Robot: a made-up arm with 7 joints. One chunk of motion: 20 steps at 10 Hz.
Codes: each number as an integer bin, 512 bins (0 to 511) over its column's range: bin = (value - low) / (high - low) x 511, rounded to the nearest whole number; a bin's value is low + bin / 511 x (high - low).
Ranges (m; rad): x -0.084..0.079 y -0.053..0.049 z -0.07..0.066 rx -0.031..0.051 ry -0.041..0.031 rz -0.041..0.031
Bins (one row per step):
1: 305 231 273 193 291 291
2: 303 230 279 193 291 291
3: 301 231 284 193 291 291
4: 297 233 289 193 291 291
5: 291 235 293 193 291 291
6: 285 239 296 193 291 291
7: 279 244 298 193 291 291
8: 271 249 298 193 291 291
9: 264 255 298 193 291 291
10: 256 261 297 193 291 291
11: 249 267 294 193 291 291
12: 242 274 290 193 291 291
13: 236 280 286 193 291 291
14: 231 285 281 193 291 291
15: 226 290 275 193 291 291
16: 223 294 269 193 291 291
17: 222 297 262 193 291 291
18: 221 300 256 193 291 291
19: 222 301 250 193 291 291
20: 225 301 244 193 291 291
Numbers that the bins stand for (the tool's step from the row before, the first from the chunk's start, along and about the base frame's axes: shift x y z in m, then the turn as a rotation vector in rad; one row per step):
1: 0.01329 -0.00689 0.00266 -0.00003 0.00000 0.00000
2: 0.01265 -0.00709 0.00425 -0.00003 0.00000 0.00000
3: 0.01201 -0.00689 0.00559 -0.00003 0.00000 0.00000
4: 0.01074 -0.00649 0.00692 -0.00003 0.00000 0.00000
5: 0.00882 -0.00609 0.00798 -0.00003 0.00000 0.00000
6: 0.00691 -0.00529 0.00878 -0.00003 0.00000 0.00000
7: 0.00500 -0.00430 0.00931 -0.00003 0.00000 0.00000
8: 0.00244 -0.00330 0.00931 -0.00003 0.00000 0.00000
9: 0.00021 -0.00210 0.00931 -0.00003 0.00000 0.00000
10: -0.00234 -0.00090 0.00905 -0.00003 0.00000 0.00000
11: -0.00457 0.00030 0.00825 -0.00003 0.00000 0.00000
12: -0.00681 0.00169 0.00718 -0.00003 0.00000 0.00000
13: -0.00872 0.00289 0.00612 -0.00003 0.00000 0.00000
14: -0.01032 0.00389 0.00479 -0.00003 0.00000 0.00000
15: -0.01191 0.00489 0.00319 -0.00003 0.00000 0.00000
16: -0.01287 0.00568 0.00159 -0.00003 0.00000 0.00000
17: -0.01319 0.00628 -0.00027 -0.00003 0.00000 0.00000
18: -0.01350 0.00688 -0.00187 -0.00003 0.00000 0.00000
19: -0.01319 0.00708 -0.00346 -0.00003 0.00000 0.00000
20: -0.01223 0.00708 -0.00506 -0.00003 0.00000 0.00000

